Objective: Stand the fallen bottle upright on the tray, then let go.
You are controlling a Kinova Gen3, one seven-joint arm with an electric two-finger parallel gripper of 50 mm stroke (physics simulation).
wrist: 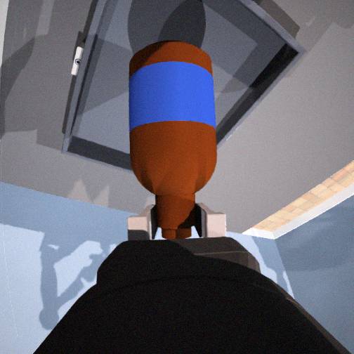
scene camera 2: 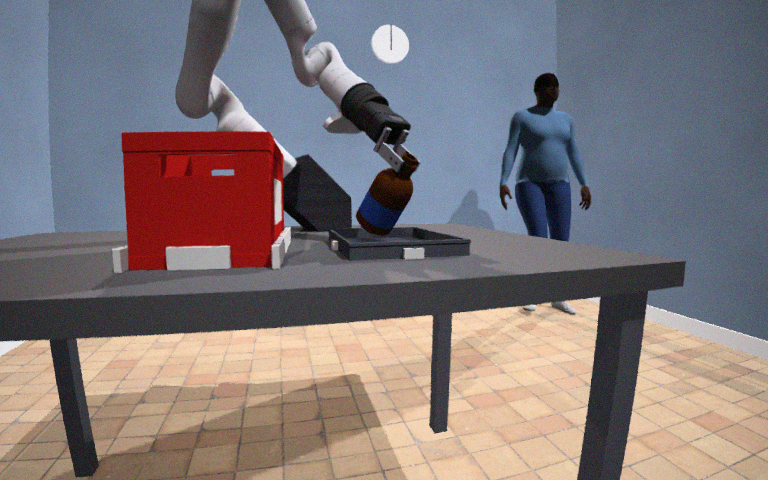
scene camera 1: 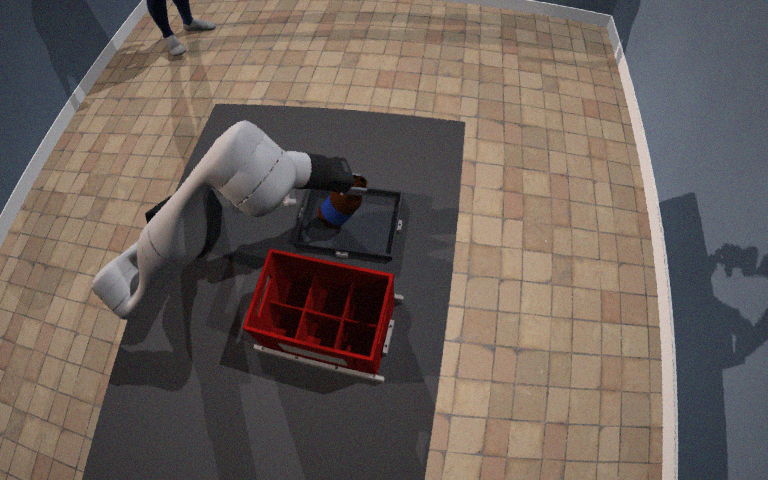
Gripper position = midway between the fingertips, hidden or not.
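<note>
Scene camera 2 shows a dark tray [scene camera 2: 355,244], a red crate [scene camera 2: 171,198], a brown bottle [scene camera 2: 390,192] and my gripper [scene camera 2: 409,167]. Scene camera 1 shows my gripper [scene camera 1: 361,184] and the brown bottle [scene camera 1: 336,209]. The wrist view shows my gripper [wrist: 175,215] and the dark tray [wrist: 249,54]; the red crate is out of frame in the wrist view.
</note>
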